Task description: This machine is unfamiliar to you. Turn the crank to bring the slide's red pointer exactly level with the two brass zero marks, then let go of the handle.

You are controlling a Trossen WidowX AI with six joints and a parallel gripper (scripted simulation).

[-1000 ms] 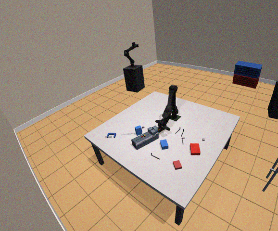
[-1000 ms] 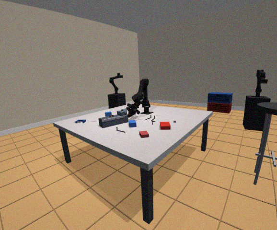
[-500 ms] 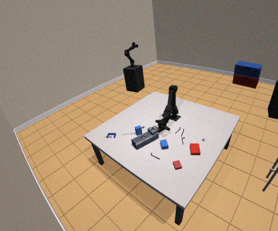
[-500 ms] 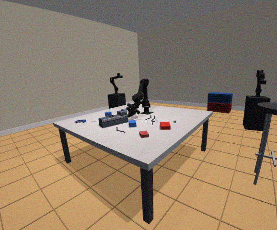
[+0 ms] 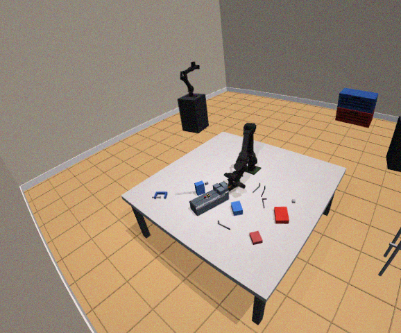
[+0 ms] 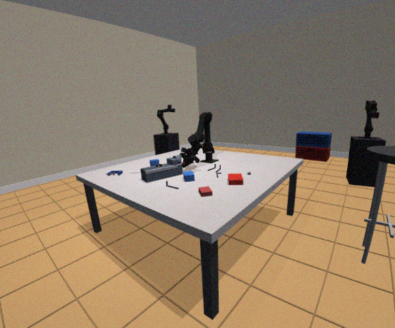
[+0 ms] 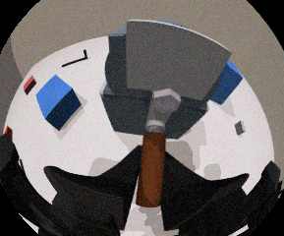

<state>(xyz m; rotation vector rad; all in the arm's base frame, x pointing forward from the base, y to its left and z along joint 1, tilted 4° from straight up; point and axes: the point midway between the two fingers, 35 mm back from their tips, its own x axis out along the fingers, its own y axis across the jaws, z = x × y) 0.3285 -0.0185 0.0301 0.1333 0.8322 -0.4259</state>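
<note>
My gripper tip is now 20 mm below the brown crank handle, 20 mm past it and 10 mm to the right of it. Round my gripper tip: red pointer: 170 mm ahead, 80 mm to the right, 50 mm above.
</note>
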